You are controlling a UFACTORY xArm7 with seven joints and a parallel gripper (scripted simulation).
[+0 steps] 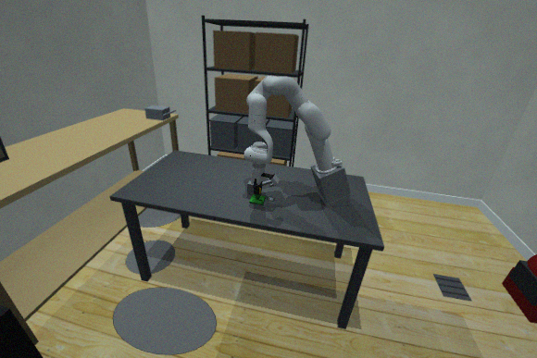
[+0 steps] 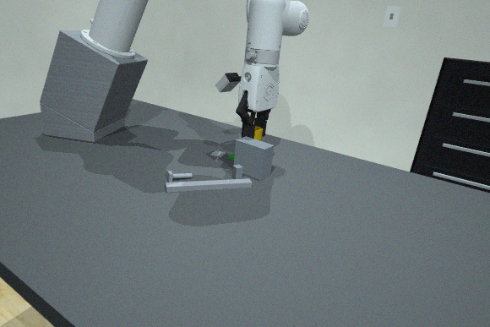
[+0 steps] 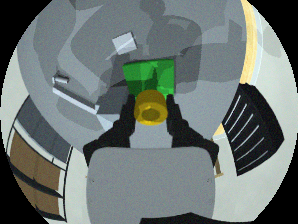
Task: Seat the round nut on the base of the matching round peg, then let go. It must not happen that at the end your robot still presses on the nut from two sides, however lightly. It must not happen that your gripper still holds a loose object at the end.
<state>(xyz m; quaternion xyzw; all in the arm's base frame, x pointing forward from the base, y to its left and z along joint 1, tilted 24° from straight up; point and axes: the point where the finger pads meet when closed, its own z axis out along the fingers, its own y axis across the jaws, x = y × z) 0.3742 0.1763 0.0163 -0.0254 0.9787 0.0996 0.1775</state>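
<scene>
Right now my hand is 60 mm to the left of the grey block, 50 mm short of it and 40 mm above it. Round my hand: flat grey tile (70 mm below, 70 mm behind, 40 mm to the right); square peg (100 mm to the right, 60 mm below, 50 mm ahead); grey base strip (180 mm to the right, 70 mm below, 40 mm ahead).
</scene>
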